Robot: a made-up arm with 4 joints.
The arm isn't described. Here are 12 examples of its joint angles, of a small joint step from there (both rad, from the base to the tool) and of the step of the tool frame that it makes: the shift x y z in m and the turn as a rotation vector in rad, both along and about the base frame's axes.
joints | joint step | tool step
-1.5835 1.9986 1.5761 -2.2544 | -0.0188 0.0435 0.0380 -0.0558 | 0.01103 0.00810 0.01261 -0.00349 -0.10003 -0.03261
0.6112 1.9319 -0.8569 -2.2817 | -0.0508 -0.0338 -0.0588 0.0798 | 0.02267 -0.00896 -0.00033 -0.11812 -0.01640 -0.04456
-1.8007 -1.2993 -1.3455 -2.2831 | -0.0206 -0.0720 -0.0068 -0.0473 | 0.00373 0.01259 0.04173 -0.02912 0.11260 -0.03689
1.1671 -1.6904 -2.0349 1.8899 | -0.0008 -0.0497 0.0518 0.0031 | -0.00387 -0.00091 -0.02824 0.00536 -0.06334 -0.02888
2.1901 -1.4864 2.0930 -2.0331 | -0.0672 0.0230 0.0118 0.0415 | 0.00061 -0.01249 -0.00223 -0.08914 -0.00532 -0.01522
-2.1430 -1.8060 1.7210 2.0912 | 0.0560 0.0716 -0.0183 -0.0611 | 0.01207 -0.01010 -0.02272 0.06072 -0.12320 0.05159
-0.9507 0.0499 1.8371 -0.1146 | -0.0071 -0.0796 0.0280 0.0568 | 0.01329 0.01700 -0.00610 -0.03494 0.11873 0.06453
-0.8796 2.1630 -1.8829 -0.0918 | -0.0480 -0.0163 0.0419 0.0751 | 0.00090 0.00120 0.00553 -0.00691 -0.02945 -0.05254
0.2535 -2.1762 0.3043 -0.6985 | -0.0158 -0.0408 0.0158 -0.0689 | 0.01243 -0.01808 0.00263 -0.05969 -0.05445 0.00658
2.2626 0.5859 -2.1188 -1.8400 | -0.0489 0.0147 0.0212 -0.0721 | 0.00327 0.03772 0.01452 -0.08709 -0.02550 -0.04398
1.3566 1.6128 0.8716 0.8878 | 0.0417 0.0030 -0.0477 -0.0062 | 0.00629 0.02367 0.00868 0.04372 -0.00168 -0.04842
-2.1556 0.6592 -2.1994 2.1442 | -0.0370 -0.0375 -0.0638 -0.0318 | -0.00917 -0.00341 -0.00626 0.00252 0.08206 0.00876
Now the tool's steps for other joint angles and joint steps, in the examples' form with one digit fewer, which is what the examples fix.
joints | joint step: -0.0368 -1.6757 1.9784 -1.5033 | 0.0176 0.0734 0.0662 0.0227
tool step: -0.0179 0.0017 0.0186 0.0124 -0.0682 -0.0509
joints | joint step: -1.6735 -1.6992 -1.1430 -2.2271 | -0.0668 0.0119 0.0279 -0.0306
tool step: 0.0065 0.0090 0.0130 -0.0764 0.0196 0.0269
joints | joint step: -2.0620 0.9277 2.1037 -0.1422 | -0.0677 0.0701 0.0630 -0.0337
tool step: 0.0063 0.0123 -0.0289 -0.1184 -0.1061 0.0136
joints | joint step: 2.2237 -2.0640 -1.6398 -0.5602 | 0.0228 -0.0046 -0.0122 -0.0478
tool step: 0.0052 0.0045 -0.0018 0.0202 -0.0488 -0.0224
